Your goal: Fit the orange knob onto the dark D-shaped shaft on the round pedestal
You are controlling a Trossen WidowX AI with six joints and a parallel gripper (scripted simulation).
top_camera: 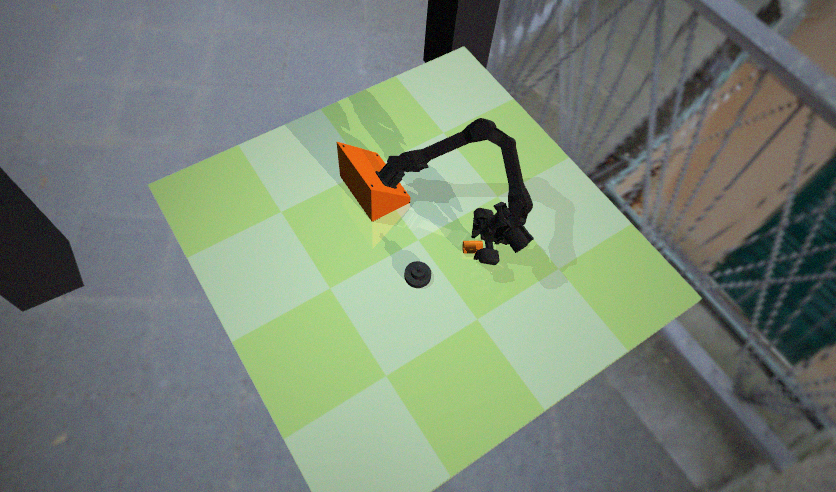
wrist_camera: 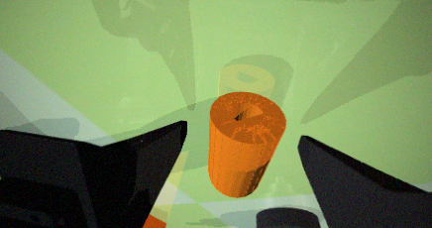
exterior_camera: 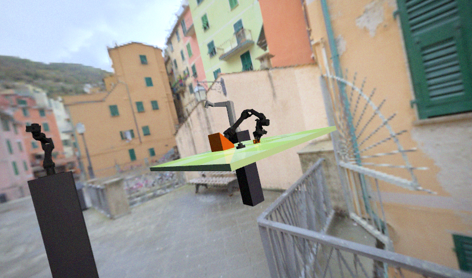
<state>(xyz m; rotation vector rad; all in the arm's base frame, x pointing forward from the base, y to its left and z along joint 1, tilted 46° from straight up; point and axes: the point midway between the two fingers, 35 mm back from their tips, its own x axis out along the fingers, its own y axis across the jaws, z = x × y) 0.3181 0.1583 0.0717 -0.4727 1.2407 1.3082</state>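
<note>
The orange knob lies 10 mm above my gripper tip. Round my gripper tip: dark round pedestal: 200 mm to the right, 20 mm above.
</note>
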